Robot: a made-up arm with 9 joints.
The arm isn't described. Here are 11 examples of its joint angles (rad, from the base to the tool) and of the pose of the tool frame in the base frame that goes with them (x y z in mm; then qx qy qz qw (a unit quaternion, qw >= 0)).
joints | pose
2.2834 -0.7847 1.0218 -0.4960 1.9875 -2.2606 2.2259 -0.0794 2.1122 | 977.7 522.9 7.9 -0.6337 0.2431 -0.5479 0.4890
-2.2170 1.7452 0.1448 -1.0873 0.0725 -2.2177 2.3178 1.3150 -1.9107 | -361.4 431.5 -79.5 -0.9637 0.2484 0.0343 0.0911
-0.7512 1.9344 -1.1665 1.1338 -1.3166 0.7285 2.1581 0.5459 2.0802 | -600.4 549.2 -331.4 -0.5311 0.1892 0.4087 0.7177
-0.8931 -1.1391 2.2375 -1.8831 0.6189 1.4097 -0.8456 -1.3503 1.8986 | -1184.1 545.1 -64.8 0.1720 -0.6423 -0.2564 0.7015
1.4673 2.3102 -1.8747 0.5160 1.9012 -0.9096 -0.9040 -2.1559 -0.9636 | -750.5 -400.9 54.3 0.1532 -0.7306 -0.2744 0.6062
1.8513 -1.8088 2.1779 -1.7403 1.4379 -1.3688 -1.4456 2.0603 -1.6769 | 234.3 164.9 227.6 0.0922 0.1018 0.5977 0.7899
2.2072 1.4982 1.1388 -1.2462 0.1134 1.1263 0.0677 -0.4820 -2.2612 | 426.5 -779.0 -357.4 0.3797 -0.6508 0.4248 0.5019
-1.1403 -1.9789 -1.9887 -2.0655 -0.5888 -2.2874 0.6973 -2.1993 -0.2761 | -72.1 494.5 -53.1 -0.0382 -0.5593 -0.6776 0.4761
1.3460 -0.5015 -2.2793 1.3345 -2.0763 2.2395 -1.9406 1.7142 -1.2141 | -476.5 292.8 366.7 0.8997 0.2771 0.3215 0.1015
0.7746 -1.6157 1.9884 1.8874 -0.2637 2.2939 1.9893 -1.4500 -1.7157 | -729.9 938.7 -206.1 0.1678 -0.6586 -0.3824 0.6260
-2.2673 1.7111 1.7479 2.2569 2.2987 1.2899 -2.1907 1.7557 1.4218 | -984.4 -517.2 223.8 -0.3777 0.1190 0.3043 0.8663
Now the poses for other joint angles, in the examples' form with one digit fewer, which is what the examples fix.
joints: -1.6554 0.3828 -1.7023 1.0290 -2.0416 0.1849 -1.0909 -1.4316 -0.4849
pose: 937 304 -71 0.570 0.722 0.116 0.375
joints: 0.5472 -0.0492 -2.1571 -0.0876 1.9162 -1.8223 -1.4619 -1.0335 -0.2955
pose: -111 -182 145 0.752 -0.554 0.352 0.057
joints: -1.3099 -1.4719 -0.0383 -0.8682 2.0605 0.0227 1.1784 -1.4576 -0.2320
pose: -234 -1176 137 0.335 -0.242 0.273 0.869
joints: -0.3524 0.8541 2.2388 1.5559 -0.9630 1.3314 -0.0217 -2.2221 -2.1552
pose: 267 -624 852 -0.228 0.474 -0.849 0.044
